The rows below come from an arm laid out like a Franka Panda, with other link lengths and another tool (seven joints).
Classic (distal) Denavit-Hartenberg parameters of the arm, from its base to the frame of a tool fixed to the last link. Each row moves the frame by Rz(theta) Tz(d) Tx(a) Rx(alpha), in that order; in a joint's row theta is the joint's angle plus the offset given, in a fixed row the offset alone. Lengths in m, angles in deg.
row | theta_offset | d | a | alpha
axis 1 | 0 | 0.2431 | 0 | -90
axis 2 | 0 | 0 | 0 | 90
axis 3 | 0 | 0.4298 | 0.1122 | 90
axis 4 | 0 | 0 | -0.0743 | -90
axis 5 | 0 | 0.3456 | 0 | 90
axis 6 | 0 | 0 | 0.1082 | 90
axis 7 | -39 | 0.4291 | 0.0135 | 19.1
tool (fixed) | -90 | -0.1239 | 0 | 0
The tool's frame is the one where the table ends.
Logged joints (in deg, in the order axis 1, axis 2, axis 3, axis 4, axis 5, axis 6, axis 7), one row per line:
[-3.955 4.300 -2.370 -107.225 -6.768 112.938 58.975]
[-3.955 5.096 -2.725 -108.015 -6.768 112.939 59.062]
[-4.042 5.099 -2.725 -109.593 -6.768 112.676 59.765]
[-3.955 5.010 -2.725 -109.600 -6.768 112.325 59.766]
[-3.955 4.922 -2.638 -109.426 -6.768 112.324 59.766]
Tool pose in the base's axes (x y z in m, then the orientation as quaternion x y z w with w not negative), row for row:
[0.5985 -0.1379 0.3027 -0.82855 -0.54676 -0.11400 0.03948]
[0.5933 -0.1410 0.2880 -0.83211 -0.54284 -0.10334 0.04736]
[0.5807 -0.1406 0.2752 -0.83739 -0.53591 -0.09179 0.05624]
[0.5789 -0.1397 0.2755 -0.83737 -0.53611 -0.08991 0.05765]
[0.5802 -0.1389 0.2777 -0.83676 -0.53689 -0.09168 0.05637]
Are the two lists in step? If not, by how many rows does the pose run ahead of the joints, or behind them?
They are in step.
